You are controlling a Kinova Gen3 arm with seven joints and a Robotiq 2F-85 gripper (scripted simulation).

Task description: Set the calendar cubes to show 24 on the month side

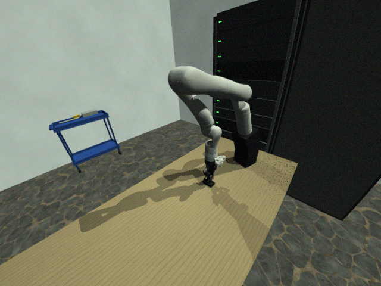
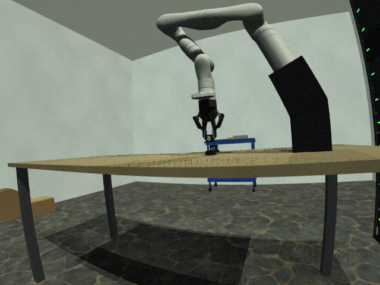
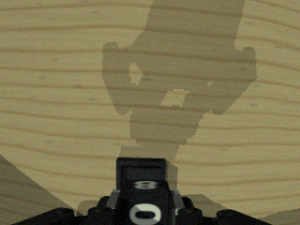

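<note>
The black date cube is 1 cm behind my hand, 3 cm to the right of it and 6 cm below it. Also, from my hand: black tray 1 cm behind, 2 cm to the right, 7 cm below; black cube 2 cm below.
</note>
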